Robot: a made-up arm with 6 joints.
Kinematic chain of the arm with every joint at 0, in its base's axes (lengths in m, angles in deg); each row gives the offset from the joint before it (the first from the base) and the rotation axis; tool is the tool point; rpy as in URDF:
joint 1: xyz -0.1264 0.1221 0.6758 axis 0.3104 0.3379 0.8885
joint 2: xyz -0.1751 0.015 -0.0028 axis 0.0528 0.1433 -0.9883
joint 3: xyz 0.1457 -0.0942 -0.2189 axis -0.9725 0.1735 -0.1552
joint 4: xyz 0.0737 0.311 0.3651 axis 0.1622 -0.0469 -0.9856
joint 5: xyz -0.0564 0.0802 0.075 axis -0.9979 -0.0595 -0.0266
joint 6: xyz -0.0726 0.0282 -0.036 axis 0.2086 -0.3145 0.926
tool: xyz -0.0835 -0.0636 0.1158 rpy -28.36 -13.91 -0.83
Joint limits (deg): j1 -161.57..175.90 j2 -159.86..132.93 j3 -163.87..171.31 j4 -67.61..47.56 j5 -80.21..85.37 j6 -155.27..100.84
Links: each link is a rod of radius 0.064 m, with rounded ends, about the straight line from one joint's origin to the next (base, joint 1, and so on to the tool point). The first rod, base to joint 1, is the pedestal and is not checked.
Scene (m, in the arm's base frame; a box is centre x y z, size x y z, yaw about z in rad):
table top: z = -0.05
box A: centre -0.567 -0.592 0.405 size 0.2 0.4 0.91 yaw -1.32
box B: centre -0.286 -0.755 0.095 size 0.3 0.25 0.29 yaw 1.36
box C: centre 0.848 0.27 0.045 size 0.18 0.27 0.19 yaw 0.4
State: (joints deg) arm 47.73 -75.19 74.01 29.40 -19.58 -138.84
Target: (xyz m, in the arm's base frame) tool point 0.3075 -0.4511 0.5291
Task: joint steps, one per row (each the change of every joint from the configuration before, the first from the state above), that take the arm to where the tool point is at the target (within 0.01 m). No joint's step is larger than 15 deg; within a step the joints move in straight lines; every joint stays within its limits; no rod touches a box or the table.
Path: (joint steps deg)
1: 0.25 -5.99 -14.72 -4.20 -8.66 -2.35
2: 0.25 -5.99 -14.72 -4.21 -8.66 -2.34
3: 0.25 -5.99 -14.72 -4.20 -8.66 -2.35
4: 0.25 -5.99 -14.72 -4.20 -8.67 -2.35
5: 0.25 -5.99 -14.72 -4.20 -8.66 -2.35
6: 0.25 -5.99 -14.72 -4.21 -8.66 -2.34
7: 0.25 -5.99 -14.72 -4.20 -8.66 -2.35
8: 12.85 -1.85 7.49 2.86 8.39 4.48
9: 12.85 -1.84 7.50 2.85 8.38 4.49
10: 12.85 -1.85 7.49 2.86 8.39 4.48
11: 12.84 -1.84 7.49 2.86 8.39 4.49
12: 12.85 -1.85 7.50 2.85 8.38 4.48
13: 12.85 -1.84 7.49 2.86 8.39 4.49

